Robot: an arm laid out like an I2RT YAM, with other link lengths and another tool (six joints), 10 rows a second.
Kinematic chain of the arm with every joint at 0, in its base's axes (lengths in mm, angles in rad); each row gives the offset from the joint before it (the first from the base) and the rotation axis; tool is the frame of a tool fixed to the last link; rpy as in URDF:
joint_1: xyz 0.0 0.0 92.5 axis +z
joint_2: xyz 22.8 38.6 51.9 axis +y
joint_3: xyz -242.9 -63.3 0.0 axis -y
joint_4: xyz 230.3 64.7 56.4 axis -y
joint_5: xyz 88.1 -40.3 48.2 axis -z
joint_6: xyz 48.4 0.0 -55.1 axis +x
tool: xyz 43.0 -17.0 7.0 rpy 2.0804 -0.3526 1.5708
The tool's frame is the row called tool.
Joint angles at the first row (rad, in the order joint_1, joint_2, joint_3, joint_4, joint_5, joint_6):
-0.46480 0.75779 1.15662 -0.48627 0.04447 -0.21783
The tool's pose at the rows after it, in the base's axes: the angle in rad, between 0 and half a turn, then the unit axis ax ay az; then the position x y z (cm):
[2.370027 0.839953 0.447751 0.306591 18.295 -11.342 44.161]
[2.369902 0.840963 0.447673 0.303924 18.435 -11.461 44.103]
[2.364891 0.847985 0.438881 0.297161 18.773 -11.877 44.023]
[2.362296 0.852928 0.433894 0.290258 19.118 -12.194 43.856]
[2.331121 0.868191 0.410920 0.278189 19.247 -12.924 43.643]
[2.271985 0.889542 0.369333 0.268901 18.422 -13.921 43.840]
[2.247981 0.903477 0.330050 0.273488 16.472 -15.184 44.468]
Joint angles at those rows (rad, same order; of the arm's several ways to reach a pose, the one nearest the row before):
-0.46324 0.75628 1.15818 -0.48629 0.04757 -0.21782
-0.46479 0.76235 1.15817 -0.48325 0.04908 -0.22088
-0.46479 0.78067 1.15968 -0.47097 0.07348 -0.22089
-0.46330 0.79607 1.15813 -0.46022 0.09191 -0.22395
-0.46632 0.80685 1.13829 -0.41894 0.15163 -0.22850
-0.49534 0.79616 1.11220 -0.36529 0.22082 -0.23013
-0.60243 0.77473 1.12276 -0.37412 0.18127 -0.20264

